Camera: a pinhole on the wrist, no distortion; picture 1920 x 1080 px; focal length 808.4 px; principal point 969.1 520.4 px. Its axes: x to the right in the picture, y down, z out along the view. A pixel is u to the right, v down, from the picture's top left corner.
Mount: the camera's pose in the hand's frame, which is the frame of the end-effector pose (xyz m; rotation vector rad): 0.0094 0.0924 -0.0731 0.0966 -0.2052 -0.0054
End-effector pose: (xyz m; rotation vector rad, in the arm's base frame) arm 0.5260 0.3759 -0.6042 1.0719 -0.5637 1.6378
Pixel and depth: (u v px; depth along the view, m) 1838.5 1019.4 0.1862
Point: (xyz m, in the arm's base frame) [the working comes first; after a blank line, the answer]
In the camera's frame: 0.2003 0.1149 0.1862

0.4037 0.2708 -0.3550
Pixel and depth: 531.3 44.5 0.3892
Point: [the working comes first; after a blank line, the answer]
In the camera's frame: -0.2108 -0.2291 0.3892

0.7851 0.1025 -0.7484
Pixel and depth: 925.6 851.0 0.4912
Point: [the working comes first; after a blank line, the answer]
In the camera's frame: -0.0264 0.2009 0.4912

0.4566 -0.0994 -0.4644
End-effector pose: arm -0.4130 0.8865 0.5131 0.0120 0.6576 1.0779
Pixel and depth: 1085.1 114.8 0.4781
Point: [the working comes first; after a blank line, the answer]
In the camera's frame: 0.0686 -0.2399 0.4781

-0.0702 0.8908 0.7724
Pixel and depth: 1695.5 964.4 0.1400
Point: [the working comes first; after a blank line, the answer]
In the camera's frame: 0.1258 0.0769 0.1400

-0.4577 1.0758 0.5893
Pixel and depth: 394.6 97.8 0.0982
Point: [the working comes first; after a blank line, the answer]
In the camera's frame: -0.0698 -0.0513 0.0982

-0.4619 0.8395 0.5650
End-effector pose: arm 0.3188 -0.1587 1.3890 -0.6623 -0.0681 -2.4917
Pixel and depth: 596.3 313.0 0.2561
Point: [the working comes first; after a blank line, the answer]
In the camera's frame: -0.1181 -0.0657 0.2561

0.5005 -0.0561 1.4421
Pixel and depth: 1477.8 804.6 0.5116
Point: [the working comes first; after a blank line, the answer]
In the camera's frame: 0.3219 0.1799 0.5116

0.5003 -0.3595 1.9187
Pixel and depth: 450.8 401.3 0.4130
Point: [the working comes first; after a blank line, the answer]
In the camera's frame: -0.2648 -0.0608 0.4130

0.6783 0.0616 1.4683
